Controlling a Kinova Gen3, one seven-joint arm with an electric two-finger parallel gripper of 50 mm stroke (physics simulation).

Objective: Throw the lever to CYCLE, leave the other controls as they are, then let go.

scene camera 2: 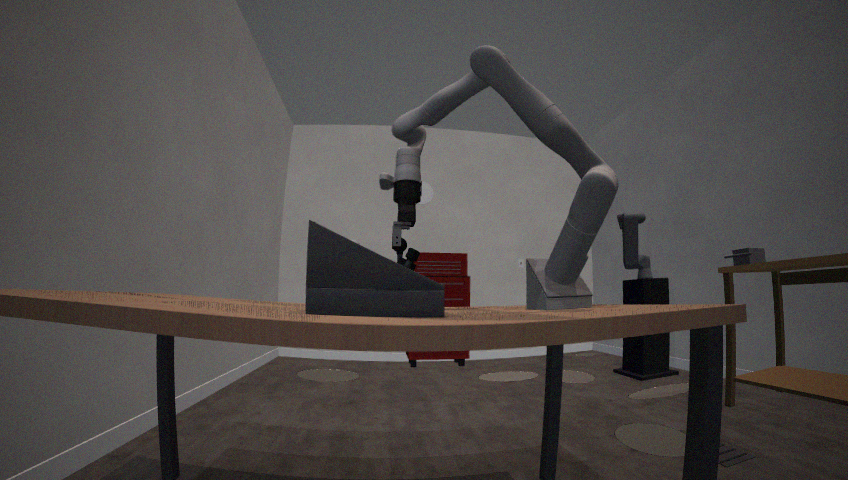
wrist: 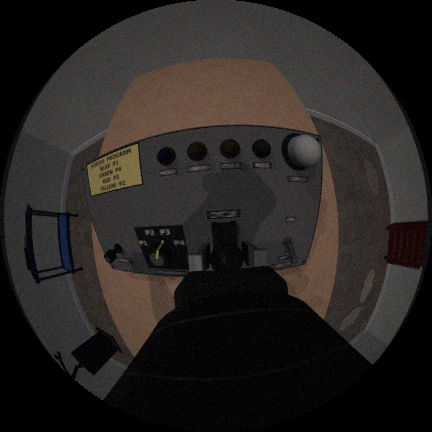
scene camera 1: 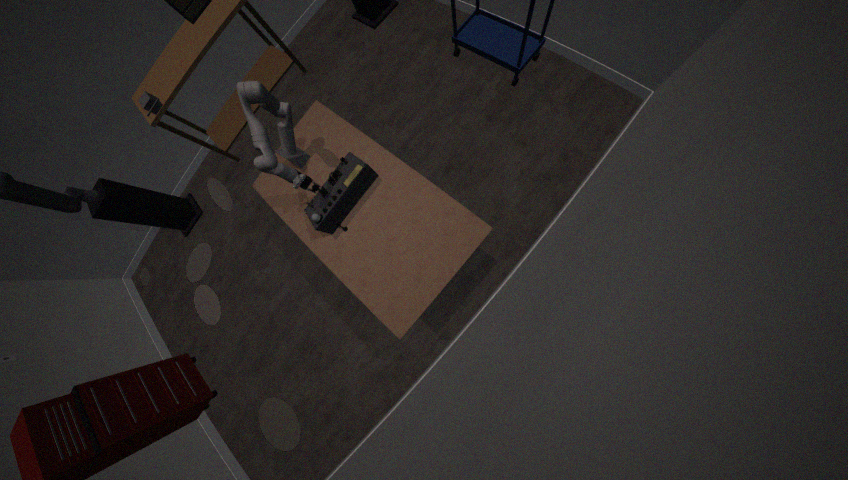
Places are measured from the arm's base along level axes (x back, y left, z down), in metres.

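Where they show: gripper, fingertip midpoint: point(scene camera 2: 396, 247) point(wrist: 225, 250) point(scene camera 1: 317, 189); arm's base, origin of the base link: point(scene camera 2: 558, 273) point(scene camera 1: 289, 152).
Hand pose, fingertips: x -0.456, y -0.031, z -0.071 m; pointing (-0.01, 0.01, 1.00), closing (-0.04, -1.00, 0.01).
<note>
Things, the pixels of their centre, and the offset from my fingertips. "*": a spot on its surface instead.
- dark control box, body centre: point(wrist: 190, 215) point(scene camera 2: 376, 277) point(scene camera 1: 336, 190) dx -0.049, dy +0.062, dz +0.084 m
- label plate, surface spot: point(wrist: 223, 214) * dx -0.048, dy +0.001, dz +0.051 m
- black selector, body centre: point(wrist: 159, 254) point(scene camera 2: 405, 267) dx +0.021, dy +0.119, dz +0.062 m
- toggle switch, body centre: point(wrist: 291, 251) dx +0.022, dy -0.121, dz +0.058 m
- black knob, body centre: point(scene camera 2: 412, 254) point(wrist: 109, 255) dx +0.032, dy +0.239, dz +0.045 m
- white dome, surface spot: point(wrist: 303, 151) * dx -0.123, dy -0.109, dz -0.029 m
- yellow card, body centre: point(wrist: 108, 172) point(scene camera 1: 352, 175) dx -0.132, dy +0.210, dz +0.010 m
The dark control box point(scene camera 1: 355, 193) point(scene camera 2: 357, 273) point(wrist: 170, 200) has a sloped panel. In the wrist view, the lever's black ball knob point(wrist: 227, 254) is at the near end of a dark slot, away from the label plate point(wrist: 223, 214) at the slot's far end, whose text is too dim to read. My gripper point(scene camera 1: 317, 189) point(scene camera 2: 398, 245) point(wrist: 225, 250) is shut on the lever knob, one finger on each side. The black selector point(wrist: 159, 254) has its yellow pointer towards P3. A toggle switch point(wrist: 289, 250) is at the right and a black knob point(wrist: 114, 252) at the left. The lever's shaft is mostly hidden.
The box stands on the wooden table point(scene camera 1: 416, 255) point(scene camera 2: 238, 333) point(wrist: 210, 95). A row of dark round lamps and a white dome point(wrist: 303, 151) line the panel's far side, beside a yellow card point(wrist: 115, 170). A red cabinet point(scene camera 1: 142, 398) and blue cart point(scene camera 1: 496, 41) stand off the table.
</note>
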